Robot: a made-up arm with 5 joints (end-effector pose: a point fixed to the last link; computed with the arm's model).
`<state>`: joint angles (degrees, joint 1 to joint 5).
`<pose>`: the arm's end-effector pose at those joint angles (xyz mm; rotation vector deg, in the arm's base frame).
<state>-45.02 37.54 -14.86 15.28 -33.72</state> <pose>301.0 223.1 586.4 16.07 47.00 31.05</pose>
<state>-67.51 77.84 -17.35 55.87 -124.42</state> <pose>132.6 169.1 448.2 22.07 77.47 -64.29</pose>
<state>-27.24 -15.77 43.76 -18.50 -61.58</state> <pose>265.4 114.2 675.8 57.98 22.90 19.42</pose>
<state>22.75 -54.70 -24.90 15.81 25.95</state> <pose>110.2 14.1 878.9 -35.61 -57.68 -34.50</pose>
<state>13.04 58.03 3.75 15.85 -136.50</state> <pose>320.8 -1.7 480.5 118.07 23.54 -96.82</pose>
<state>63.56 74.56 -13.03 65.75 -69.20</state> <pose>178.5 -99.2 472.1 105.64 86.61 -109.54</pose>
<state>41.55 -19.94 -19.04 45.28 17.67</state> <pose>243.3 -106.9 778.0 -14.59 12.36 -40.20</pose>
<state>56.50 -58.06 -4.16 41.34 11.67</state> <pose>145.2 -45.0 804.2 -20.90 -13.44 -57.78</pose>
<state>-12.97 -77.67 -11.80 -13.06 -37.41</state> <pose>10.0 1.3 846.3 38.19 -96.06 42.60</pose>
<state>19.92 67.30 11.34 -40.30 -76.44</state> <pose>352.7 -56.2 475.5 79.29 19.56 -41.99</pose>
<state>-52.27 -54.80 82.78 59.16 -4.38</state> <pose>97.9 12.8 572.8 -36.09 81.69 38.26</pose>
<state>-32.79 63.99 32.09 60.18 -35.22</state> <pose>154.1 56.5 538.7 -31.41 140.76 -35.28</pose>
